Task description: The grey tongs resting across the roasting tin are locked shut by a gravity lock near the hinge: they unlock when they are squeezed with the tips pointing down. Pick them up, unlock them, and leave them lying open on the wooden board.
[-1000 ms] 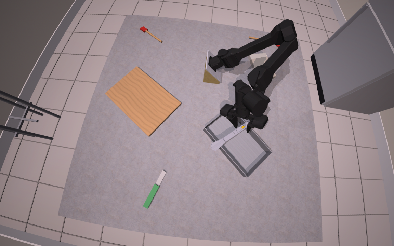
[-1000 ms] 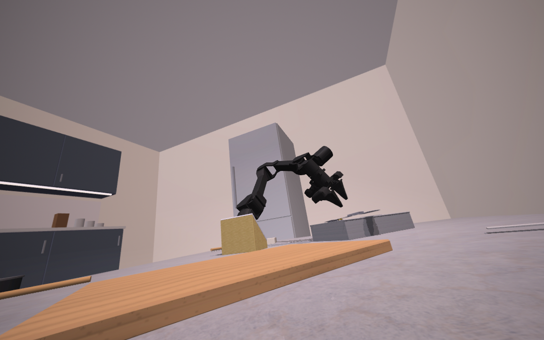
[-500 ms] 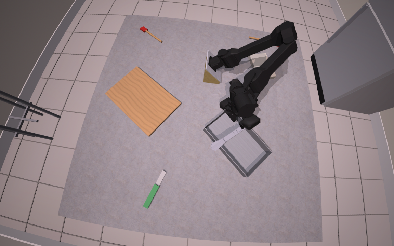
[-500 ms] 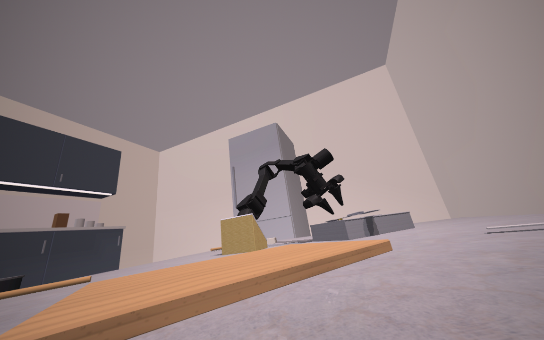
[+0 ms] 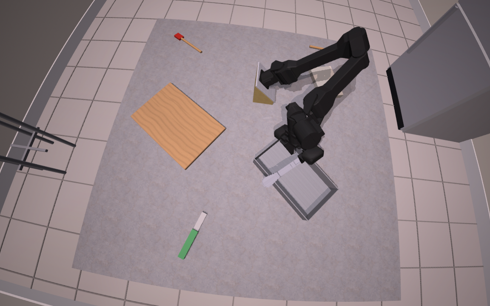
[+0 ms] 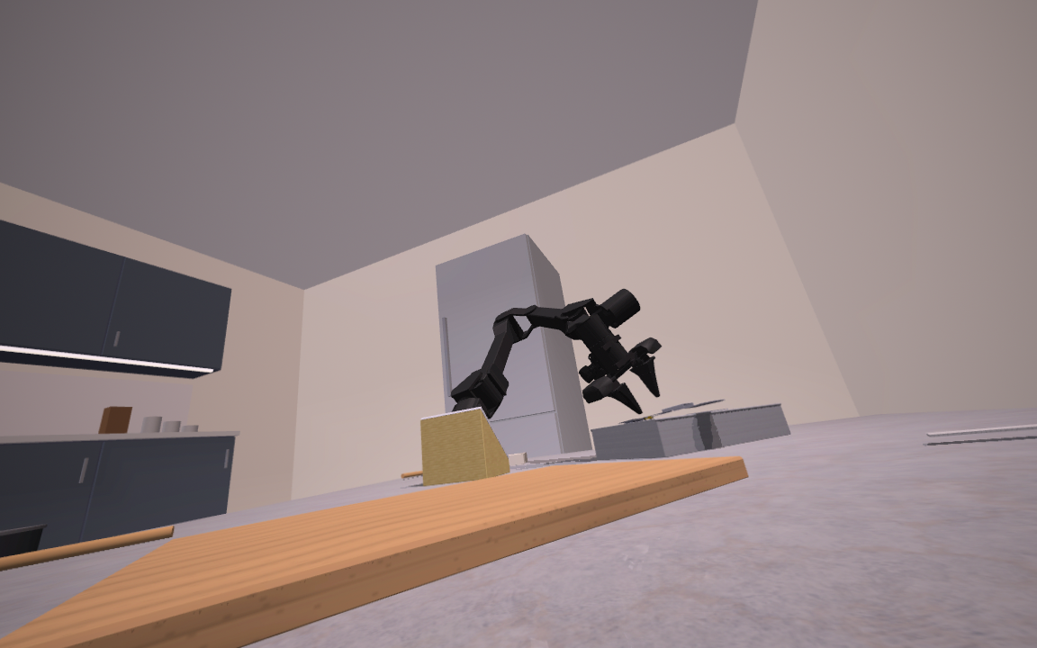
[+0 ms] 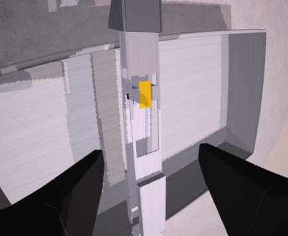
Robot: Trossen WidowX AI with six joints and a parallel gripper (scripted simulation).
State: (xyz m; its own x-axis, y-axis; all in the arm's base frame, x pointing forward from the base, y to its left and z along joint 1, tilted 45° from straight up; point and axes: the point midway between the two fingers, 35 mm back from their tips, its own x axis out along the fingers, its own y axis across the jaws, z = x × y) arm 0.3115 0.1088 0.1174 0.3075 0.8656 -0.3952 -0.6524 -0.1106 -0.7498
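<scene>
The yellow lock piece lies 10 mm behind my gripper tip, 30 mm to the left of it and 20 mm below it. The rest, counted from my gripper tip: cream block (450 mm behind, 140 mm to the left, 70 mm below); roasting tin (50 mm ahead, 20 mm to the left, 60 mm below); wooden board (90 mm behind, 510 mm to the right, 80 mm below).
</scene>
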